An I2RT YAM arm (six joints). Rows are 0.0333 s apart.
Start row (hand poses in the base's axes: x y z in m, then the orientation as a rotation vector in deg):
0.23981, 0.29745, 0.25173, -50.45, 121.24, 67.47
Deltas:
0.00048, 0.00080, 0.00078, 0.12, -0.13, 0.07
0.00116, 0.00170, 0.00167, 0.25, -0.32, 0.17
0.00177, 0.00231, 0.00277, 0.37, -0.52, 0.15
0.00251, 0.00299, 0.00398, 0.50, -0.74, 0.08
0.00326, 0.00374, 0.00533, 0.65, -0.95, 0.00
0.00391, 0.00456, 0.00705, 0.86, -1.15, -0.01
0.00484, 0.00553, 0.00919, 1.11, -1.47, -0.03
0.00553, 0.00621, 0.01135, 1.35, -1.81, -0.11
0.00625, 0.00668, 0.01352, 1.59, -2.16, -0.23
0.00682, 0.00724, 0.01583, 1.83, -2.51, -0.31
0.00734, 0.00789, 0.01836, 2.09, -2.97, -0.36
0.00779, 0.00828, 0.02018, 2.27, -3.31, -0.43
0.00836, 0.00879, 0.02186, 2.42, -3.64, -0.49
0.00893, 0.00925, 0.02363, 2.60, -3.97, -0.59
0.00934, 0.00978, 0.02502, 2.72, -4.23, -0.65
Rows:
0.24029, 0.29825, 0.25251, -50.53, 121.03, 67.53
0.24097, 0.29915, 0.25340, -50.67, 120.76, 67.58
0.24158, 0.29976, 0.25450, -50.67, 120.51, 67.55
0.24232, 0.30044, 0.25571, -50.62, 120.25, 67.49
0.24307, 0.30119, 0.25706, -50.55, 119.99, 67.45
0.24372, 0.30201, 0.25878, -50.53, 119.67, 67.51
0.24465, 0.30298, 0.26092, -50.52, 119.23, 67.52
0.24534, 0.30366, 0.26308, -50.46, 118.79, 67.48
0.24606, 0.30413, 0.26525, -50.36, 118.36, 67.41
0.24663, 0.30469, 0.26756, -50.30, 117.91, 67.36
0.24715, 0.30534, 0.27009, -50.31, 117.36, 67.27
0.24760, 0.30573, 0.27191, -50.28, 116.97, 67.17
0.24817, 0.30624, 0.27359, -50.28, 116.60, 67.06
0.24874, 0.30670, 0.27536, -50.22, 116.23, 66.95
0.24915, 0.30723, 0.27675, -50.20, 115.94, 66.86

